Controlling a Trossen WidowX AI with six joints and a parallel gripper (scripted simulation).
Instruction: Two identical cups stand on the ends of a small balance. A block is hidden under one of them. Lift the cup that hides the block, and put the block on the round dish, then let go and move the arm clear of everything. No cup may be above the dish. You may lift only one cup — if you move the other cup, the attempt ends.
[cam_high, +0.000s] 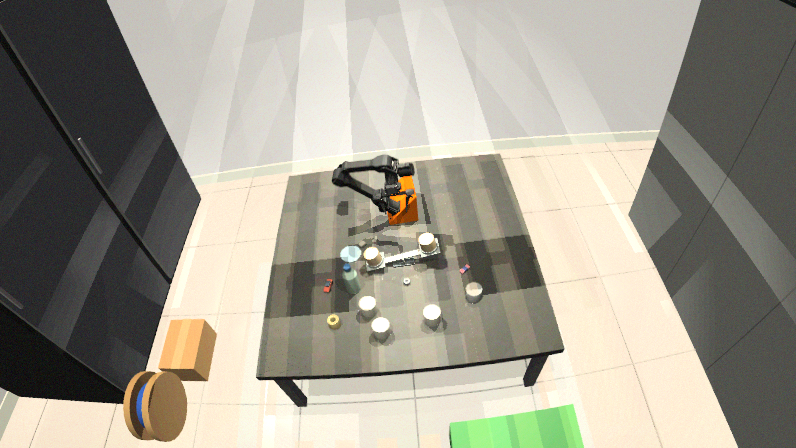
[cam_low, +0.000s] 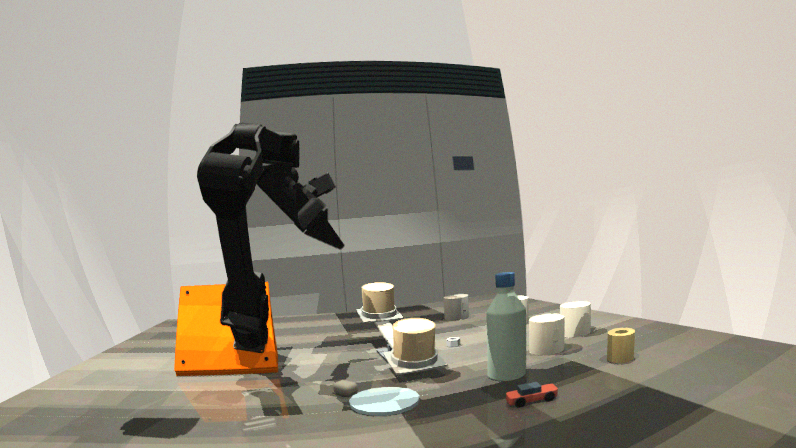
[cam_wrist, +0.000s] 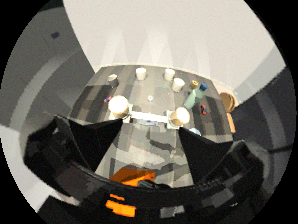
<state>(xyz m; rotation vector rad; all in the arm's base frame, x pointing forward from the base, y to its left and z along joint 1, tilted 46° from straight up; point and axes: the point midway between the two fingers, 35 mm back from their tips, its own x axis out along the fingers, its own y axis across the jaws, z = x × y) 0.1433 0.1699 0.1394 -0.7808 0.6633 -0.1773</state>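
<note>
Right now the tan cup is 17 cm below my gripper tip, 14 cm to the right of it and 11 cm ahead of it. Also, from my gripper tip: pebble 22 cm below, 19 cm to the right, 2 cm behind; pale green block 19 cm below, 12 cm to the right, 11 cm ahead; balance 19 cm below, 9 cm ahead, 2 cm to the left.
</note>
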